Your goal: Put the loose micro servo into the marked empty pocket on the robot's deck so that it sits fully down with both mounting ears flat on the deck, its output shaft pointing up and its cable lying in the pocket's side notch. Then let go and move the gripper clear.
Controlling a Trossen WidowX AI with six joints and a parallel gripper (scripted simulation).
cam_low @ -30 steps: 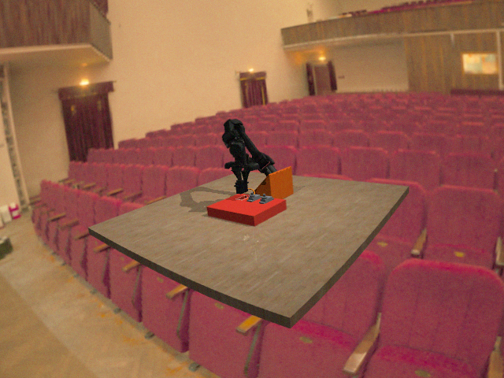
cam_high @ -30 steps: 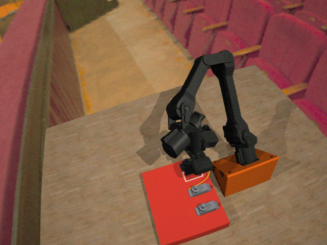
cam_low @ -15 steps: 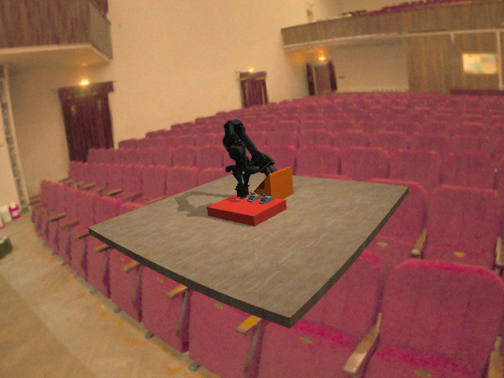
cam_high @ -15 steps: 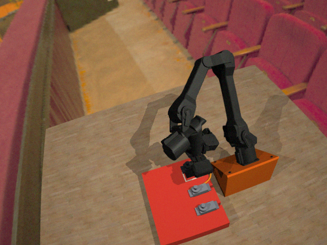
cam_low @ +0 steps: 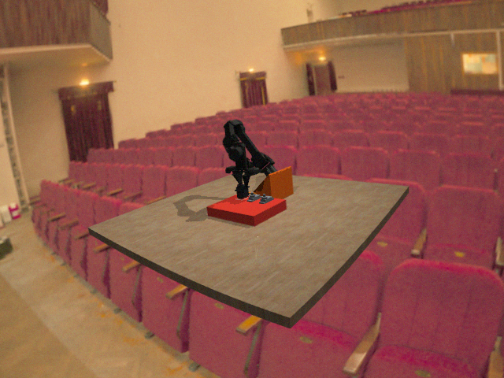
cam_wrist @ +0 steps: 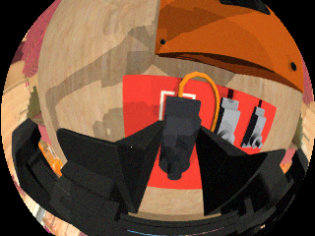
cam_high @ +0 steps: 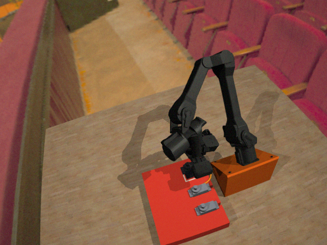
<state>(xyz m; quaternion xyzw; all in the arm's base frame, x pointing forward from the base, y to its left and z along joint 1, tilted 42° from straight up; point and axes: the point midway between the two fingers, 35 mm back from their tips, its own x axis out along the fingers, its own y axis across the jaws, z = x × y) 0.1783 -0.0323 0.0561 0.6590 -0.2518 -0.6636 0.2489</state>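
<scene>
The red deck is 120 mm ahead of my gripper tip, 80 mm to the left of it and 80 mm below it.
</scene>
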